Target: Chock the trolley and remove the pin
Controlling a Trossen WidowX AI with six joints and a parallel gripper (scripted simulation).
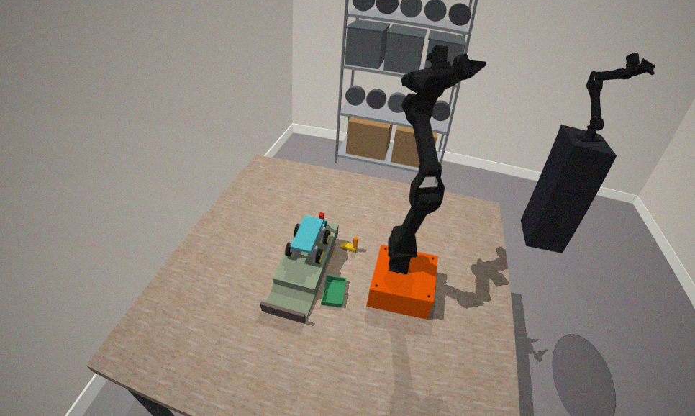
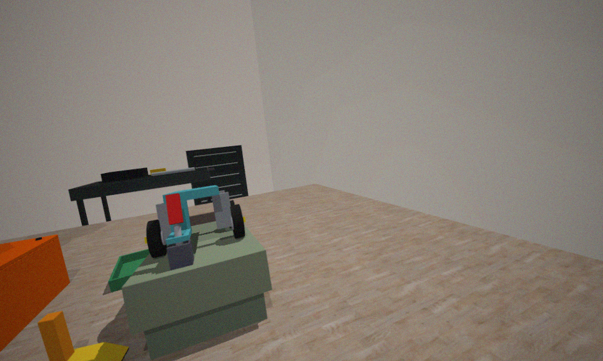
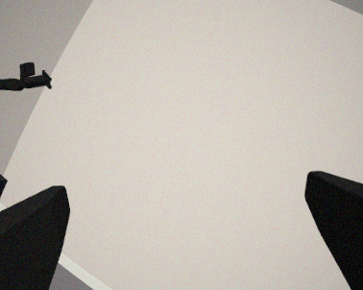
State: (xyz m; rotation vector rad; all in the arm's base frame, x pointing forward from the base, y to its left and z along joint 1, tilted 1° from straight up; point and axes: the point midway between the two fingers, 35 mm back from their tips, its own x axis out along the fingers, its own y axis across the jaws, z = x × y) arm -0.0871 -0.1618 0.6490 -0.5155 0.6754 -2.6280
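The yellow chock lies 74 cm below my gripper tip, 31 cm ahead of it and 4 cm to the left of it. Also, from my gripper tip: red-headed stop pin: 63 cm below, 42 cm ahead, 6 cm to the left; then ramp block: 71 cm below, 44 cm ahead, 16 cm to the left; then blue trolley: 65 cm below, 44 cm ahead, 16 cm to the left.
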